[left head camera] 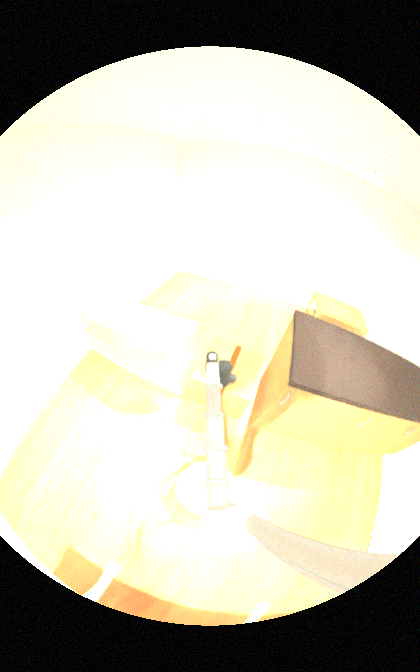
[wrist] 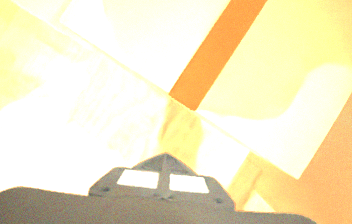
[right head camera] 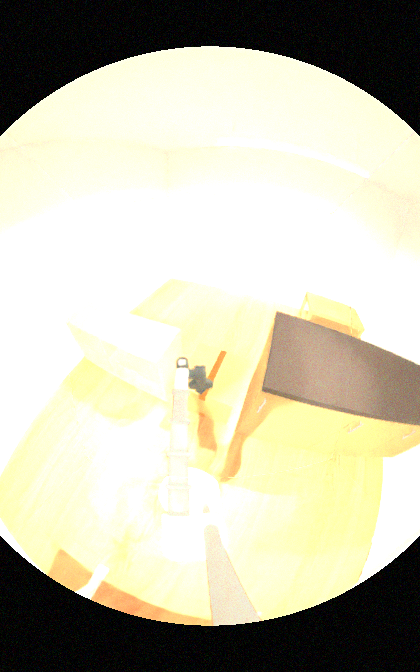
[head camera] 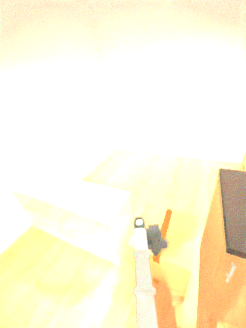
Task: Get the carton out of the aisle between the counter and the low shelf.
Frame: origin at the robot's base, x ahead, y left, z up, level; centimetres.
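Seen in the pictures: gripper, between the fingertips: [wrist: 164,167] [head camera: 155,254].
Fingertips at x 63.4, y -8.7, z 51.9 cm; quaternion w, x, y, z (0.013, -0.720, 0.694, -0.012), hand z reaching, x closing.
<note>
A point is followed by its place in that frame.
The carton [head camera: 182,235] {z 37.7, x 84.6, y -33.0 cm} [left head camera: 248,375] [right head camera: 227,382] [wrist: 260,75] {z 37.8, x 75.0, y -21.4 cm} is pale and washed out, with an orange tape stripe along its top. It stands on the floor between the white low shelf [head camera: 75,225] {z 31.6, x 103.2, y 61.0 cm} [left head camera: 140,345] [right head camera: 125,355] on the left and the dark-topped counter [head camera: 235,212] {z 88.2, x 62.8, y -47.0 cm} [left head camera: 345,365] [right head camera: 335,370] on the right. My gripper [head camera: 157,240] [left head camera: 226,374] [right head camera: 200,379] [wrist: 164,167] {z 51.9, x 63.4, y -8.7 cm} is shut and empty. In the head views it overlaps the carton's top left of the tape; in the wrist view its tip shows beside the near edge. I cannot tell whether it touches.
A pale box-like piece [left head camera: 340,312] [right head camera: 332,312] stands behind the counter. An orange-brown piece with white strips [left head camera: 140,600] [right head camera: 135,605] lies at the bottom edge. The extended arm [head camera: 144,280] {z 85.3, x 36.3, y -0.3 cm} [left head camera: 216,435] [right head camera: 180,435] passes close to the low shelf's right end. Glare hides the background.
</note>
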